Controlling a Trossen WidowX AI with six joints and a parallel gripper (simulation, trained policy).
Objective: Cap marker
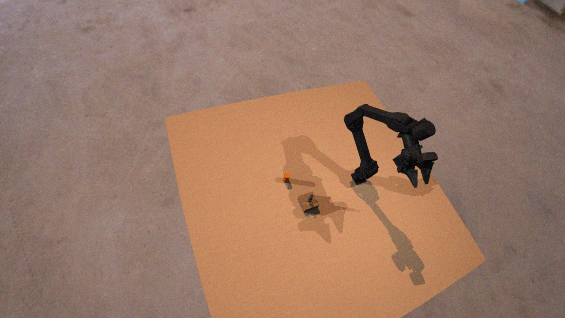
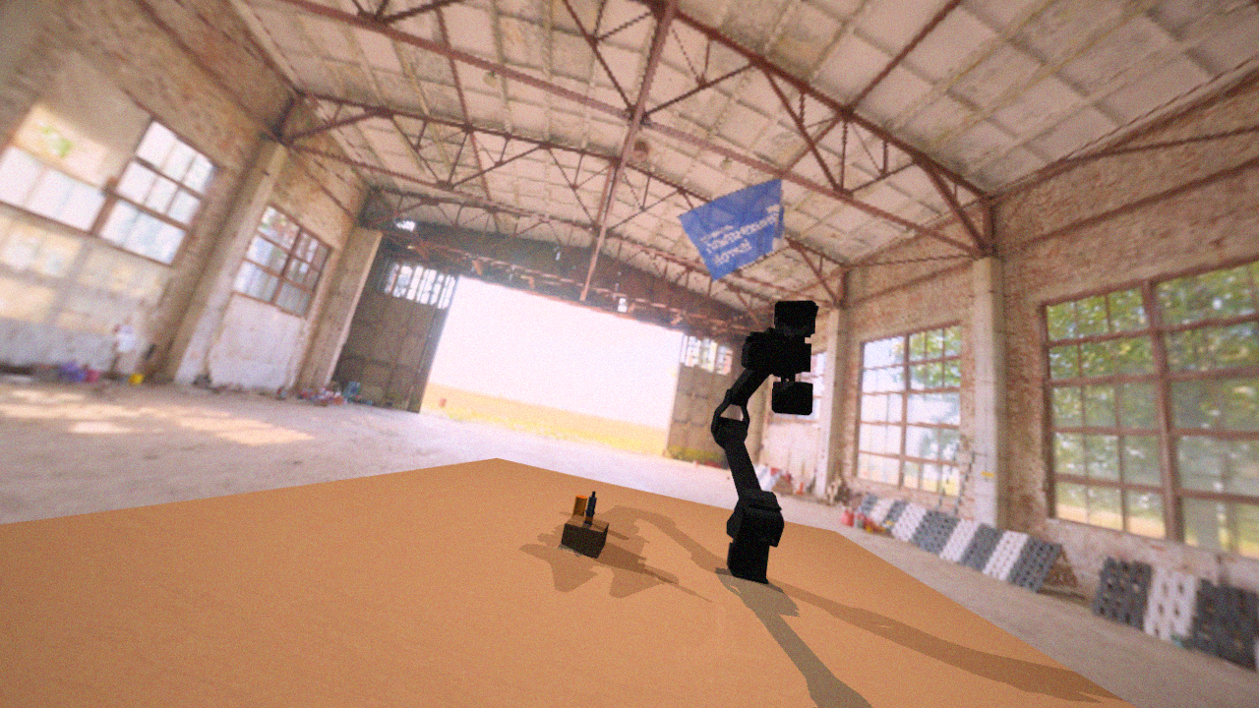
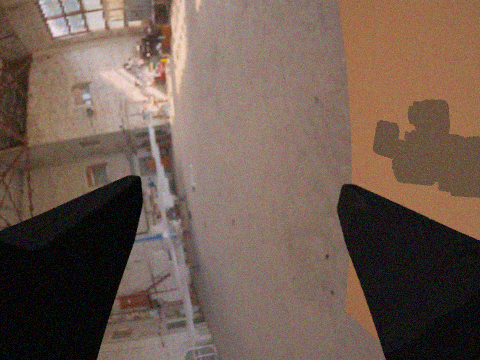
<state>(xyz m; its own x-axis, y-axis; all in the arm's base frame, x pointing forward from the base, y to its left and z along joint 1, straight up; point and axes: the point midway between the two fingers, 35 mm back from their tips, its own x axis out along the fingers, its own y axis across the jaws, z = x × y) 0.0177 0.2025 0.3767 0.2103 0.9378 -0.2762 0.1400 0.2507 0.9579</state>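
Right now my gripper tip is 340 mm short of the orange cap, 340 mm to the left of it and 340 mm above it. Also, from my gripper tip: brown holder block 290 mm ahead, 200 mm to the right, 350 mm below.
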